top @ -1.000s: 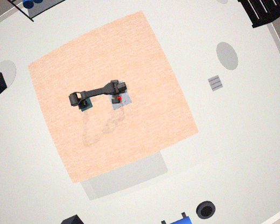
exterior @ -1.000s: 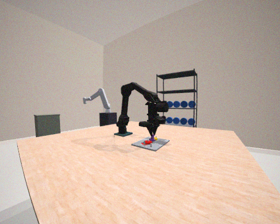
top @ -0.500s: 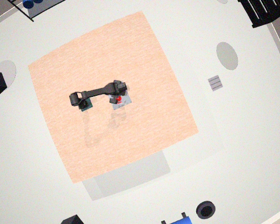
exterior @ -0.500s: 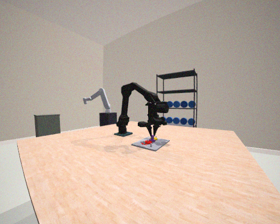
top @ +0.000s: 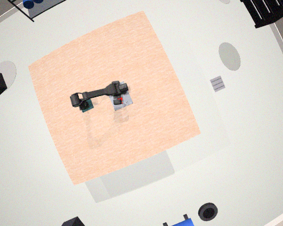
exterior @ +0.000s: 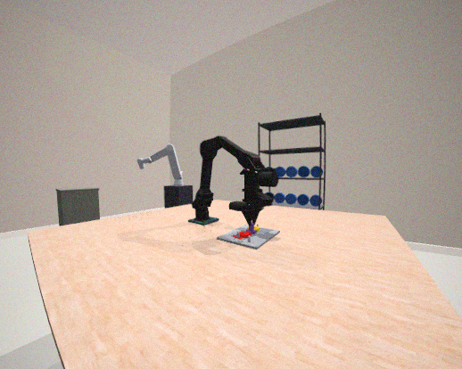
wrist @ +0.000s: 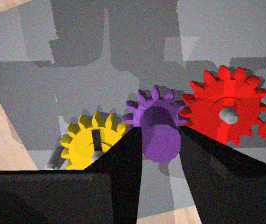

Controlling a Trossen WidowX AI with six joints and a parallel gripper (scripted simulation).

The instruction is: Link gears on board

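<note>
Right now my gripper tip is 20 mm above the purple gear. The rest, counted from my gripper tip: yellow gear 40 mm to the left, 20 mm below, 10 mm behind; red gear 40 mm to the right, 20 mm below, 20 mm behind; red arrow 70 mm to the right, 30 mm below, 30 mm behind.
</note>
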